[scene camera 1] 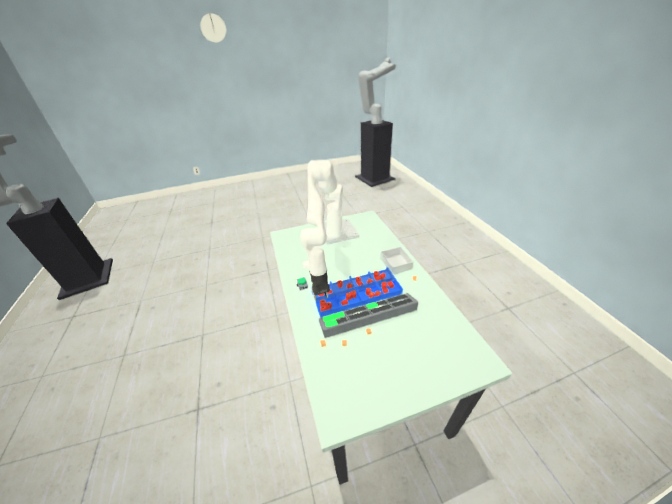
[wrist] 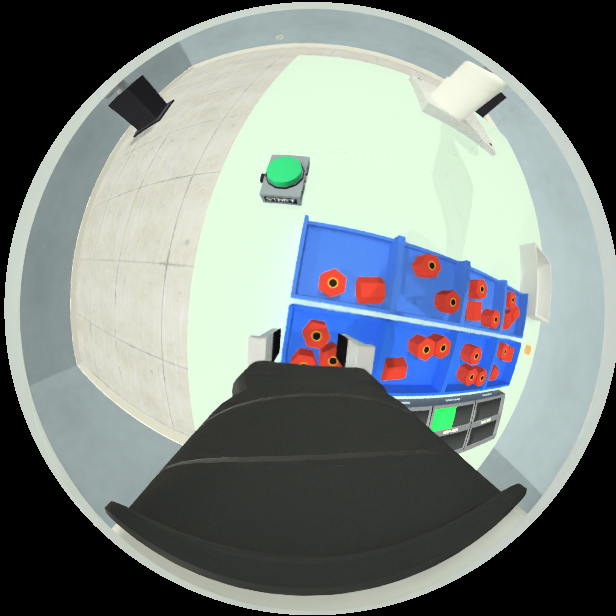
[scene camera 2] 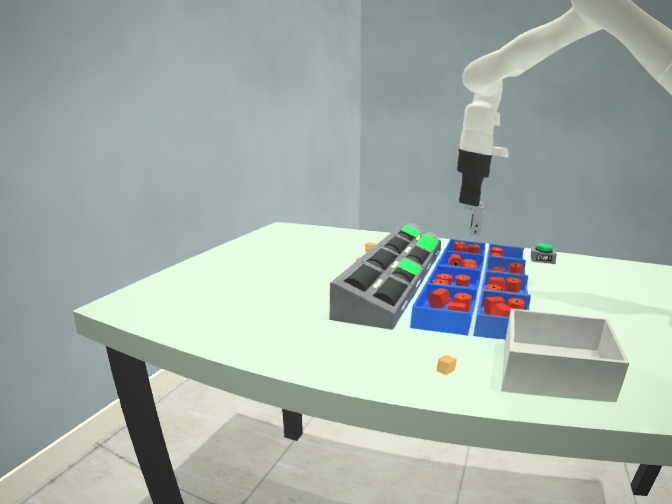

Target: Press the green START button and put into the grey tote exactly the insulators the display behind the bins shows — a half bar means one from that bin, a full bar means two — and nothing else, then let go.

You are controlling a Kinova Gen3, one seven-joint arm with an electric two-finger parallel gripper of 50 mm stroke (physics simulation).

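Observation:
My gripper (scene camera 2: 474,227) (wrist: 310,349) (scene camera 1: 324,295) is open and empty. It hangs a little above the end compartment of the blue bins (scene camera 2: 472,284) (wrist: 402,310), in the row beside the display. Red insulators (wrist: 316,334) lie in that compartment, right under the fingers. The grey display (scene camera 2: 382,276) (scene camera 1: 369,313) shows green bars (scene camera 2: 427,242) in three cells; the other cells are dark. The green START button (scene camera 2: 543,252) (wrist: 283,175) (scene camera 1: 301,282) stands beyond the bins' end. The grey tote (scene camera 2: 564,352) (scene camera 1: 396,259) is empty at the bins' other end.
Small orange cubes lie loose on the table: one near the tote (scene camera 2: 446,364), one behind the display (scene camera 2: 370,246), several in front of it in scene camera 1 (scene camera 1: 343,342). My arm's base (wrist: 465,97) stands on the table behind the bins.

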